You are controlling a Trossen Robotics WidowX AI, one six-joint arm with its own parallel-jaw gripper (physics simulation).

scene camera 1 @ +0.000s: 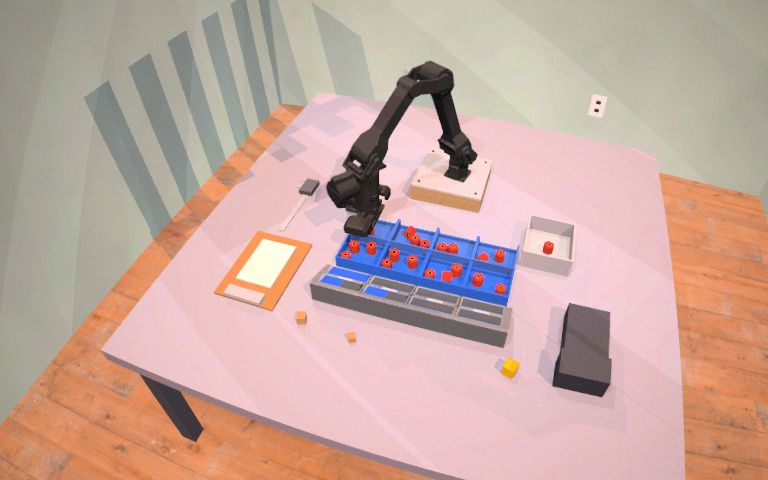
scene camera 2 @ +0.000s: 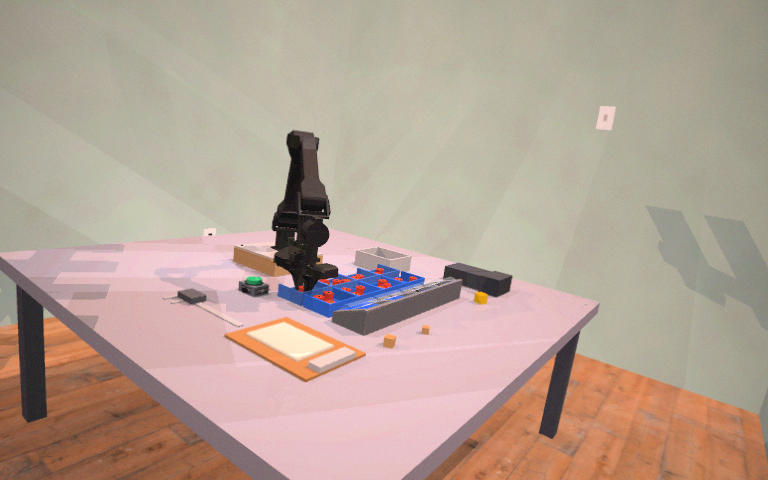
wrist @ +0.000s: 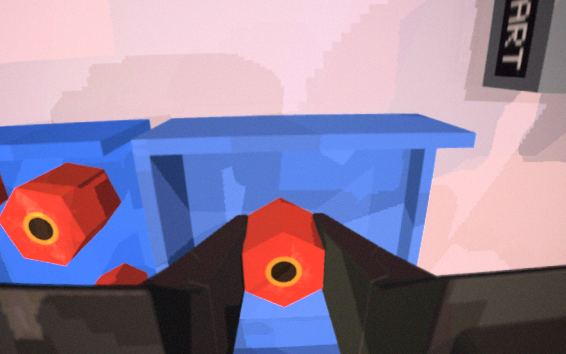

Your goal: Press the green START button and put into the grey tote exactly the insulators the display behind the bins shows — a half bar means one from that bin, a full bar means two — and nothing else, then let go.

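Note:
My gripper (wrist: 280,225) (scene camera 1: 360,230) (scene camera 2: 304,286) reaches down into the back-left compartment of the blue bin tray (scene camera 1: 508,287) (scene camera 2: 292,294) (wrist: 281,127). It is shut on a red hexagonal insulator (wrist: 283,247) with a gold-ringed hole, and both fingers touch its sides. Other red insulators lie in the other compartments. The grey display (scene camera 1: 411,315) (scene camera 2: 401,310) shows blue bars in its leftmost cells. The grey tote (scene camera 1: 546,268) (scene camera 2: 382,261) holds one red insulator (scene camera 1: 548,247). The green START button (scene camera 2: 254,280) stands left of the tray.
An orange clipboard (scene camera 1: 287,272) (scene camera 2: 287,362) and a scraper (scene camera 1: 308,187) lie on the left. A dark grey box (scene camera 1: 584,348), a yellow cube (scene camera 1: 510,368) and two small tan cubes (scene camera 1: 301,317) (scene camera 1: 351,336) lie in front. The arm's base (scene camera 1: 451,188) stands behind the tray.

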